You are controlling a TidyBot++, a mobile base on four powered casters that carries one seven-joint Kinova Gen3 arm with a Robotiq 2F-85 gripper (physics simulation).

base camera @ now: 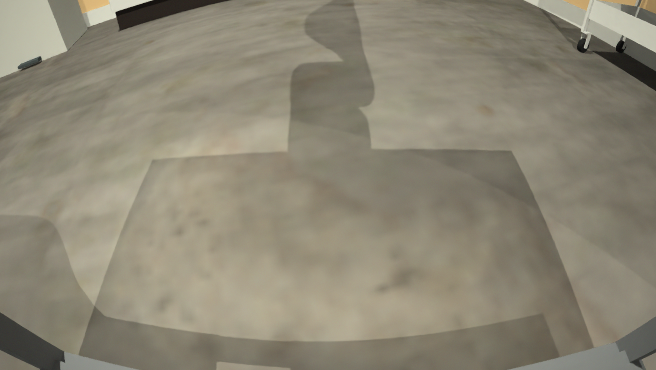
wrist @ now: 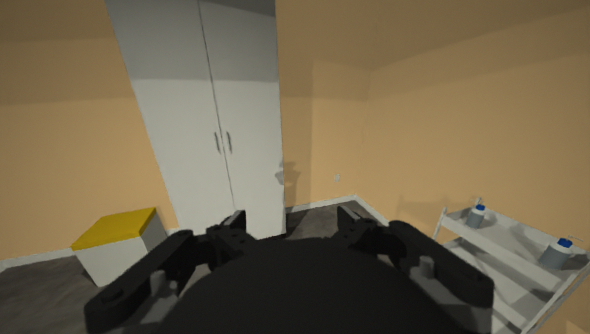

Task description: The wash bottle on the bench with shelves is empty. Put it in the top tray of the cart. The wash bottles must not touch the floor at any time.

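My gripper is open and empty in the wrist view, its two black fingers wide apart in mid-air, facing the far wall. The white cart stands at the right in both views. In the wrist view two wash bottles with blue caps stand upright in its top tray: one wash bottle near the tray's far left end, another wash bottle towards its right end. The gripper is well away from the cart and both bottles. The bench with shelves and a wash bottle on it do not show in either view.
A tall white cabinet stands against the back wall. A white box with a yellow lid stands left of it. In the base view a white block stands at the far left, and the dark base of the cabinet shows at the top.
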